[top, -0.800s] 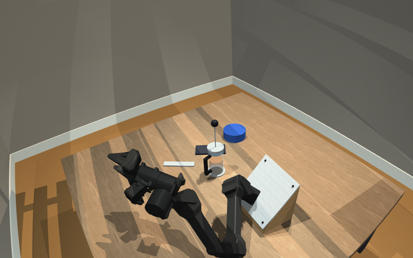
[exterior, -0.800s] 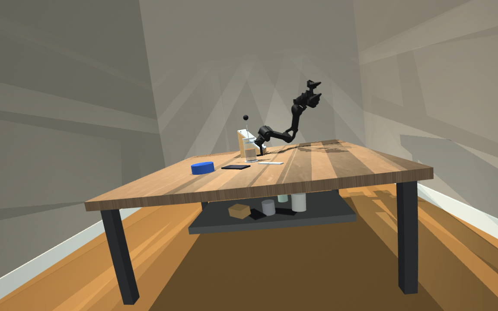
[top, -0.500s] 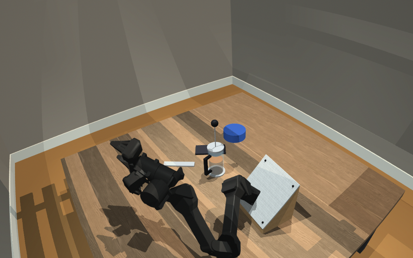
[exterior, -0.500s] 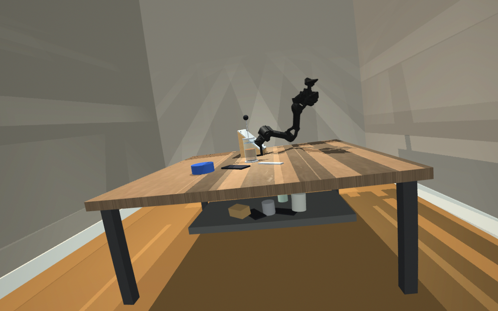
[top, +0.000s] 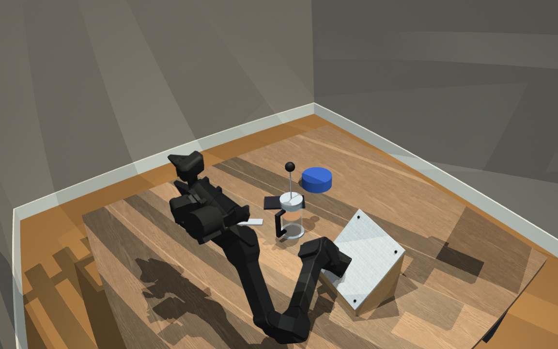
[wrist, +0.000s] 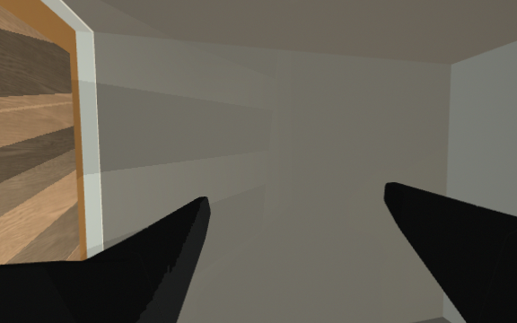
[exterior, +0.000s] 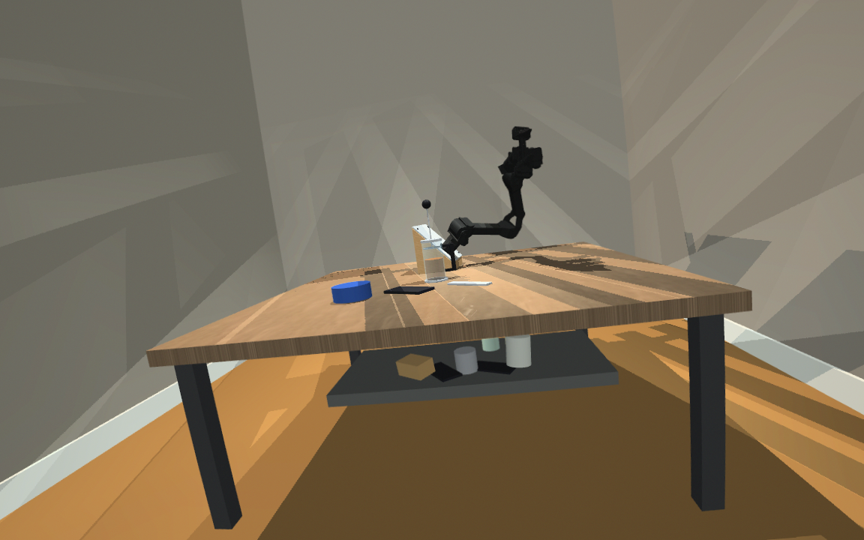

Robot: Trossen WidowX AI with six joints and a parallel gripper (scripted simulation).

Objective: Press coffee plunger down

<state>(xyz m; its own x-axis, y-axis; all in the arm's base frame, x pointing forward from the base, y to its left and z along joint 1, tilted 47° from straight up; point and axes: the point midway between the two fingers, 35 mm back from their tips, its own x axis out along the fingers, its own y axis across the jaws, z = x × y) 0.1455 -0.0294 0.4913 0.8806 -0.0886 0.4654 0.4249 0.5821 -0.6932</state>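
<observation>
Right now my gripper tip is 4 cm short of the coffee press, 36 cm to the left of it and 29 cm above it. From my gripper tip the other things lie so: blue round puck (21 cm ahead, 62 cm to the right, 40 cm below).
</observation>
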